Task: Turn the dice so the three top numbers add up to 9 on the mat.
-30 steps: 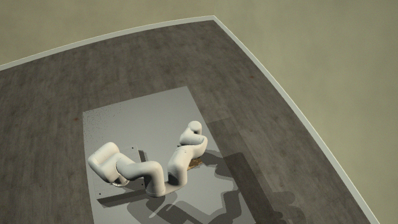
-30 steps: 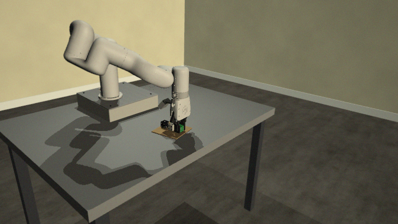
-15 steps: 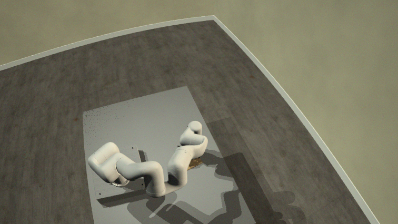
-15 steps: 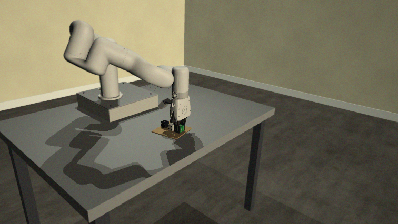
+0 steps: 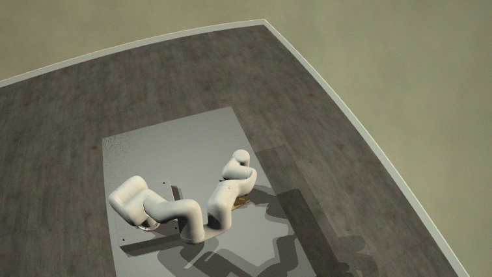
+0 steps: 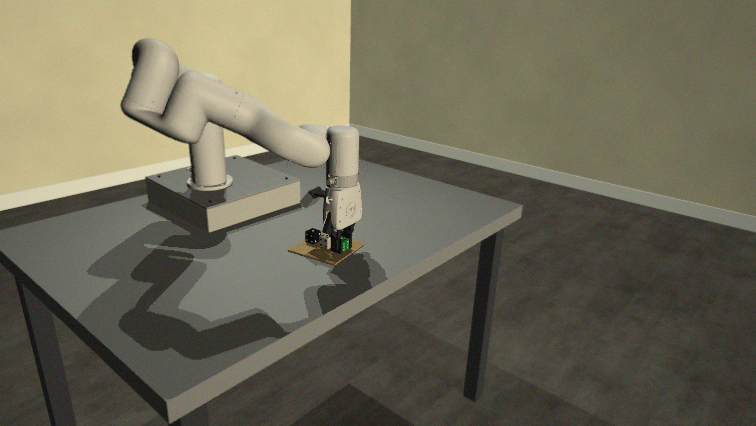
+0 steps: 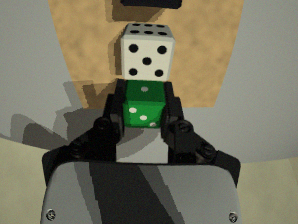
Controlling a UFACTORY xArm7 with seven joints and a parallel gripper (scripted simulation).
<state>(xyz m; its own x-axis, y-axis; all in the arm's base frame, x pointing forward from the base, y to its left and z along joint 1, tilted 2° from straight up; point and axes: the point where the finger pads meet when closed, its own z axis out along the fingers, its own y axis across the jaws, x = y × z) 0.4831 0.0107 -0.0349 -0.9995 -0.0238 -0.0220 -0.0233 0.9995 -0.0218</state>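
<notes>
The green die lies 10 mm below my hand. From my hand the other things lie so: black die: 90 mm behind, 10 mm below; then white die: 50 mm behind, 10 mm below; then tan mat: 50 mm behind, 30 mm below.
</notes>
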